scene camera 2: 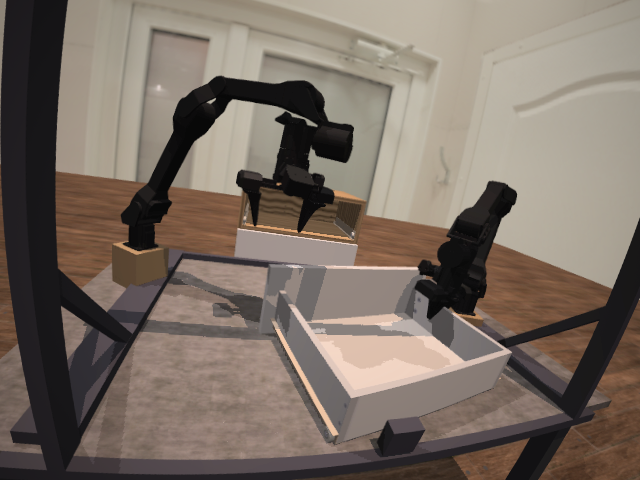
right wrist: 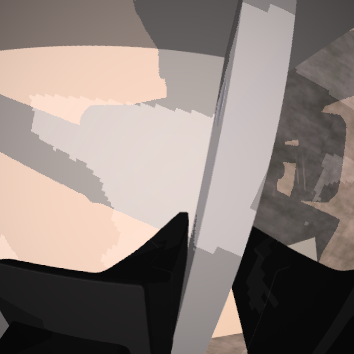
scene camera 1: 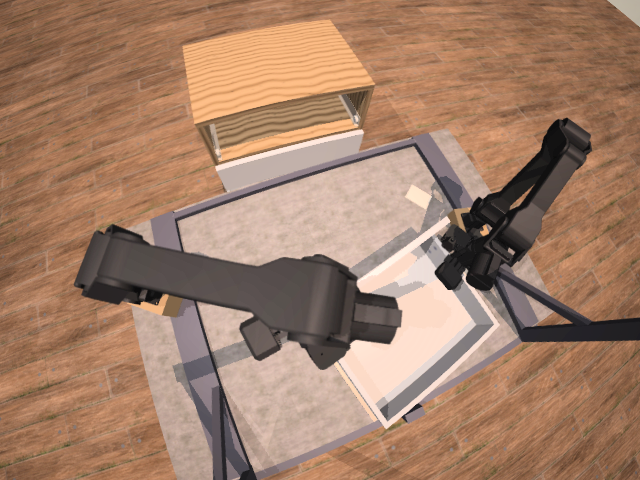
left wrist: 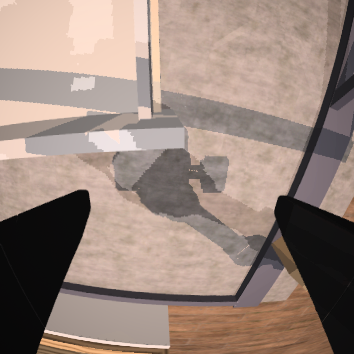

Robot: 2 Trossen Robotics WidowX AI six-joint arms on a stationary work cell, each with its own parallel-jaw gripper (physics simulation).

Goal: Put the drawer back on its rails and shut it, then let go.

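Places are measured from the left arm's base along level axes (x back, y right, z up), in centimetres.
Pixels of known places: left gripper, between the fingertips: (scene camera 2: 277, 229) (left wrist: 185, 202); right gripper, between the fingertips: (scene camera 2: 430, 318) (right wrist: 204, 220) (scene camera 1: 442, 264); left arm's base, origin of its link: (scene camera 2: 140, 245); right arm's base, origin of its link: (scene camera 2: 461, 310) (scene camera 1: 471, 222).
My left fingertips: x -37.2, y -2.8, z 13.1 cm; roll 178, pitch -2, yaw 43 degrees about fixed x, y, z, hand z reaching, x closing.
Note:
For each thing: its middle in the pictures, then the offset to it from my left fingertips. "*": a spot on its surface instead. Level surfaces: height alone.
- white drawer, middle of its body: (scene camera 2: 389, 332) (scene camera 1: 408, 322) dy -5.2, dx -26.2, dz -15.9 cm
- wooden cabinet, middle of its body: (left wrist: 78, 342) (scene camera 1: 277, 119) (scene camera 2: 292, 239) dy -59.3, dx +23.3, dz -17.4 cm
- metal rail, a spot on its surface: (scene camera 1: 215, 142) * dy -40.2, dx +35.5, dz -10.2 cm
- white panel, middle of its body: (left wrist: 73, 313) (scene camera 1: 293, 159) (scene camera 2: 297, 252) dy -45.0, dx +14.0, dz -17.6 cm
- table, height of its surface: dz -23.3 cm
- dark block, middle of its body: (scene camera 2: 400, 436) (scene camera 1: 411, 411) dy +16.5, dx -32.5, dz -20.1 cm
The white drawer (scene camera 1: 413, 330) (scene camera 2: 429, 392) (left wrist: 152, 141) stands askew on the table, its tall front panel facing the cabinet. The wooden cabinet (scene camera 1: 273, 72) (scene camera 2: 351, 196) stands beyond the table's far edge with its upper bay open. A metal rail (scene camera 1: 215, 142) shows on the bay's left side and another rail (scene camera 1: 348, 108) on its right. My left gripper (scene camera 2: 276, 228) (left wrist: 185, 202) is open and empty, above the table near the front panel's left end. My right gripper (scene camera 2: 433, 310) (right wrist: 204, 220) is shut on a wall of the drawer near the panel's right end; its fingertips are partly hidden in scene camera 1.
A white panel (scene camera 1: 294, 162) (scene camera 2: 294, 248) (left wrist: 110, 320) closes the cabinet below the bay. A dark frame bar (scene camera 1: 305, 175) edges the table (scene camera 1: 289, 222) (scene camera 2: 180, 403). A dark block (scene camera 1: 413, 413) (scene camera 2: 402, 436) touches the near edge. Dark posts (scene camera 2: 36, 155) rise at the near corners.

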